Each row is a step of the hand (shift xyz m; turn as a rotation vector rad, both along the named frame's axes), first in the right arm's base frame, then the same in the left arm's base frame.
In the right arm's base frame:
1: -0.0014 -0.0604 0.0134 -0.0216 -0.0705 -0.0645
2: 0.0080 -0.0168 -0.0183 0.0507 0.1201 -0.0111
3: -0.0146 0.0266 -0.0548 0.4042 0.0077 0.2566
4: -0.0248 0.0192 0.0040 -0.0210 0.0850 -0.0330
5: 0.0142 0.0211 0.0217 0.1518 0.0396 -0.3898
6: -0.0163 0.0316 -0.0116 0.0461 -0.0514 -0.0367
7: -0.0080 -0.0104 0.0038 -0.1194 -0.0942 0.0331
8: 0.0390 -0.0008 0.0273 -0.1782 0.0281 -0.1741
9: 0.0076 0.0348 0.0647 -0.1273 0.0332 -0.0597
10: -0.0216 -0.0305 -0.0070 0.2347 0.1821 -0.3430
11: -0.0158 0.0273 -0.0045 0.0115 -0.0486 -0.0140
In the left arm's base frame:
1: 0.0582 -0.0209 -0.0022 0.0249 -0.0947 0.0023
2: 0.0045 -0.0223 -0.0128 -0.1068 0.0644 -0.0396
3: -0.0519 -0.0343 0.0069 0.1360 0.2999 -0.3476
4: -0.0144 0.0082 0.0269 -0.0898 0.0130 0.0230
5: -0.0061 0.0319 -0.0078 -0.2394 -0.2695 -0.2158
6: -0.0331 0.0036 0.0170 0.0245 -0.0477 -0.0569
7: 0.0107 -0.0040 0.0075 0.0957 -0.0469 0.1134
8: 0.0158 0.0302 -0.0332 -0.1191 -0.1661 0.1452
9: 0.0052 0.0733 0.0079 -0.0617 -0.0583 0.1169
10: 0.0218 -0.0263 0.0168 -0.3338 -0.1389 -0.2742
11: -0.0257 0.0073 0.0174 0.0338 -0.0347 -0.0187

